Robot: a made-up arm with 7 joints.
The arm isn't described. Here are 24 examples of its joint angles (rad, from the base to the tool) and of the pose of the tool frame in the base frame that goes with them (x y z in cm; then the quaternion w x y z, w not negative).
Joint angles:
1: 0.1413 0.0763 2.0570 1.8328 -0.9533 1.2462 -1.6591
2: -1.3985 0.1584 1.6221 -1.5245 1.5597 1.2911 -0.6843
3: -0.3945 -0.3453 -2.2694 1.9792 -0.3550 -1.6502 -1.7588
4: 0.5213 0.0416 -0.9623 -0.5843 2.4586 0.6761 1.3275
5: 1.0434 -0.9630 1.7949 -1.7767 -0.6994 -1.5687 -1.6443
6: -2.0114 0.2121 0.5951 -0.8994 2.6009 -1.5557 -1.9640
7: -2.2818 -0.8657 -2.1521 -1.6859 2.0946 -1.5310 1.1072
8: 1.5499 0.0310 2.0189 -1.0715 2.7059 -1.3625 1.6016
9: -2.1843 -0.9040 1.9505 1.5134 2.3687 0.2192 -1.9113
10: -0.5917 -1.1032 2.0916 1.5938 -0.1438 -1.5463 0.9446
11: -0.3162 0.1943 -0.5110 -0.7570 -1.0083 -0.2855 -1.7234
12: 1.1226 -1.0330 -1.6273 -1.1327 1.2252 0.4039 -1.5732
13: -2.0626 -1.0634 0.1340 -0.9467 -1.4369 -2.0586 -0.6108
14: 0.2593 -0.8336 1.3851 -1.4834 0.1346 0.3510 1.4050
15: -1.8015 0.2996 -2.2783 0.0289 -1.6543 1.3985 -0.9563
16: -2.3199 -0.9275 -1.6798 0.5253 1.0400 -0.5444 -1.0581
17: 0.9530 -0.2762 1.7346 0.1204 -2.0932 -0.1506 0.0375
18: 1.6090 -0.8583 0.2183 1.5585 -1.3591 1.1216 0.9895
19: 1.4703 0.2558 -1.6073 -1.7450 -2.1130 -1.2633 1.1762
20: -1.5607 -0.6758 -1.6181 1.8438 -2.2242 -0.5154 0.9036
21: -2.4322 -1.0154 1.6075 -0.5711 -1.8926 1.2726 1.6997
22: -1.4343 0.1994 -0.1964 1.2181 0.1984 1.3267 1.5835
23: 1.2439 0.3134 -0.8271 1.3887 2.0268 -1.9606 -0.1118
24: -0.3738 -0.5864 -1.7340 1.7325 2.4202 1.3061 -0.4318
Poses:
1: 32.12 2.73 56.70 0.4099 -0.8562 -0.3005 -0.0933
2: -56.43 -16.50 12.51 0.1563 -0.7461 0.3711 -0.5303
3: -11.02 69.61 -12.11 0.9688 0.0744 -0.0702 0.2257
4: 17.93 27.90 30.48 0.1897 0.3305 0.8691 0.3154
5: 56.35 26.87 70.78 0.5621 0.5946 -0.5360 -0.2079
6: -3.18 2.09 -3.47 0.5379 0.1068 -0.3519 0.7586
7: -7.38 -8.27 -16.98 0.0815 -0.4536 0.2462 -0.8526
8: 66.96 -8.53 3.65 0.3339 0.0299 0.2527 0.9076
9: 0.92 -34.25 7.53 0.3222 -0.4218 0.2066 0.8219
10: 26.31 13.18 62.72 0.1797 -0.4208 0.0235 0.8889
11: -72.97 29.19 52.86 0.2185 -0.0170 0.9518 0.2148
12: -12.20 28.05 16.56 0.2536 -0.6123 0.4907 -0.5657
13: -30.47 -32.73 26.80 0.3728 0.5982 -0.1396 0.6955
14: 11.28 -18.98 41.68 0.4262 -0.4796 -0.7500 0.1608
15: -82.28 3.98 23.66 0.4896 -0.2093 0.7846 -0.3175
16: -6.29 -76.97 34.60 0.1717 -0.8076 -0.3256 -0.4607
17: -2.31 45.32 45.78 0.2818 0.7692 -0.5688 0.0734
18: 7.34 67.31 46.66 0.7439 0.5593 -0.0378 -0.3638
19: 32.51 48.43 33.87 0.8701 -0.2361 0.2714 -0.3370
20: -11.84 1.35 -1.15 0.3547 0.3095 -0.8357 0.2828
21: 36.53 -12.37 69.58 0.1357 -0.3879 0.8951 0.1731
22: -2.13 -46.38 49.09 0.0518 0.0383 0.9940 -0.0883
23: 31.79 67.12 68.24 0.5249 0.8444 0.0223 -0.1051
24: -35.83 0.39 8.36 0.3784 -0.3203 0.1636 0.8529
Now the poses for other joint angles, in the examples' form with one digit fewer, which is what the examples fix.
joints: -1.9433 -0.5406 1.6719 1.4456 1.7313 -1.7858 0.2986
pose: -8.7 -14.5 80.2 0.270 0.870 0.161 -0.380
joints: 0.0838 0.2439 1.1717 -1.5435 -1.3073 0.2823 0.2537
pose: -17.1 -7.9 27.8 0.468 -0.679 -0.018 0.566
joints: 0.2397 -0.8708 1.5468 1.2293 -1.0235 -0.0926 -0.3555
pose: -20.4 5.2 67.5 0.424 0.654 0.339 0.528
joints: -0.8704 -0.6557 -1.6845 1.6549 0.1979 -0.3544 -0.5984
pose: -52.8 52.9 28.8 0.689 0.535 -0.470 0.140
